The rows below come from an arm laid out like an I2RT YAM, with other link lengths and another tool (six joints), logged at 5 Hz.
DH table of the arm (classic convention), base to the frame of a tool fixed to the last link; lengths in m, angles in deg. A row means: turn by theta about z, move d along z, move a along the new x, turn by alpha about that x. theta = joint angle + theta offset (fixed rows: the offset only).
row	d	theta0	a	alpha
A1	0.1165	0	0.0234	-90
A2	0	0	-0.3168	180
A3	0	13.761	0.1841	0
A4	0.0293	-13.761	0.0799	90
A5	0.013	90	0	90
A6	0.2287	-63.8	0.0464	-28
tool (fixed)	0.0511	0	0	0
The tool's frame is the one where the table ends.
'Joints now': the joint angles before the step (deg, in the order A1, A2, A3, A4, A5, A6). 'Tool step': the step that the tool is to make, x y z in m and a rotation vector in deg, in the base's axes. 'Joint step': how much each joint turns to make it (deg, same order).
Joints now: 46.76, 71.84, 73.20, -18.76, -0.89, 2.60
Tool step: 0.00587, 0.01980, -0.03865, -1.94, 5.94, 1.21
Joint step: 0.02, 4.74, 1.00, -1.67, -2.15, 2.41
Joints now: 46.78, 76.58, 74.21, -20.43, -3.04, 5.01
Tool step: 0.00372, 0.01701, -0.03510, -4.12, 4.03, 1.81
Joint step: 0.13, 4.97, 2.66, -3.49, -1.56, -0.62
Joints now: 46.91, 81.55, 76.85, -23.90, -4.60, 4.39
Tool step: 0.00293, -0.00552, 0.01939, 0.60, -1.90, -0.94
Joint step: 0.02, -0.80, 2.34, -1.43, 1.31, -0.42
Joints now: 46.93, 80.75, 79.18, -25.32, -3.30, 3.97
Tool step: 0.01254, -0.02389, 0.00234, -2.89, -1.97, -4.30
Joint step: -0.06, -0.50, 0.99, -2.27, 5.33, -1.09
